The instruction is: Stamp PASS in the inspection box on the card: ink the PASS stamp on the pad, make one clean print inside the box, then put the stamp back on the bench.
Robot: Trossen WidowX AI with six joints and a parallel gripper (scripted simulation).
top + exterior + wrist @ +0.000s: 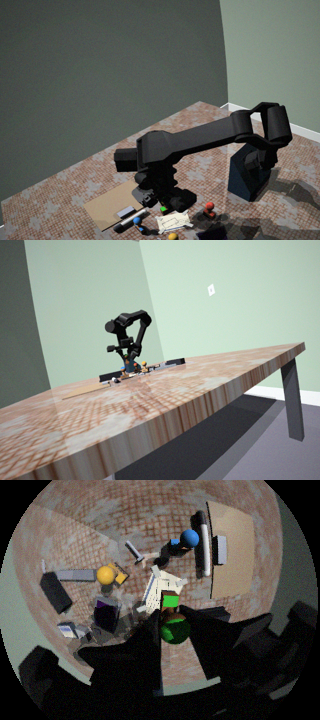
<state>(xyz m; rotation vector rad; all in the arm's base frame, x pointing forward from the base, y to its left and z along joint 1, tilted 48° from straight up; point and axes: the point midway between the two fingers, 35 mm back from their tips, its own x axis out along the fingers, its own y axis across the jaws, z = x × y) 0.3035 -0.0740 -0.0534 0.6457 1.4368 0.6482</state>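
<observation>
Right now my gripper tip is 20 cm to the right of the grey bar, 8 cm short of it and 8 cm above it. Also, from my gripper tip: white card 9 cm below, 1 cm behind; then green-knobbed stamp right at my gripper tip; then blue-knobbed stamp 8 cm ahead, 7 cm below, 4 cm to the right.
</observation>
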